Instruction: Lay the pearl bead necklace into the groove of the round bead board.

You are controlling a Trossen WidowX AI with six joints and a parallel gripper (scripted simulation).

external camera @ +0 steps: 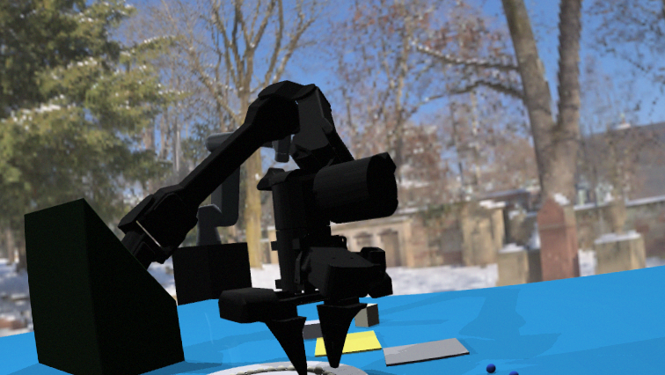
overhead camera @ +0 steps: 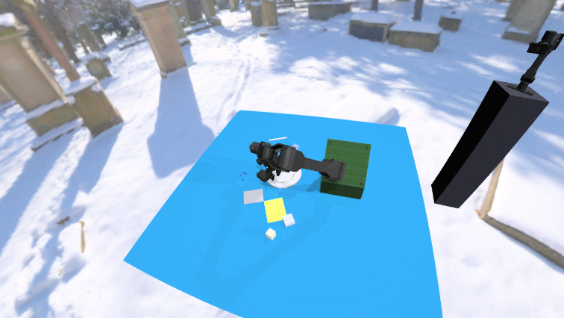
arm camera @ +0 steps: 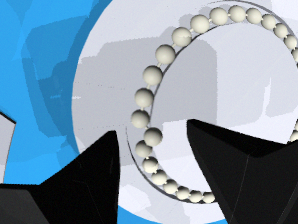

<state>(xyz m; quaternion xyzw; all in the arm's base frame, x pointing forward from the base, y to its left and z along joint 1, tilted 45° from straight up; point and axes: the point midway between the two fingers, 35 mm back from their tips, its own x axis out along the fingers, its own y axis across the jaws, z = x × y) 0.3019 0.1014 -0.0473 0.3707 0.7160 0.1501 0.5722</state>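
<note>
My gripper tip is 5 cm to the left of the round white bead board, 2 cm past it and 1 cm above it. Also, from my gripper tip: yellow tile 17 cm to the left, 7 cm behind, 1 cm below; then red object 16 cm to the right, 8 cm ahead, 1 cm below; then grey tile 14 cm to the left, 7 cm ahead, 1 cm below.
</note>
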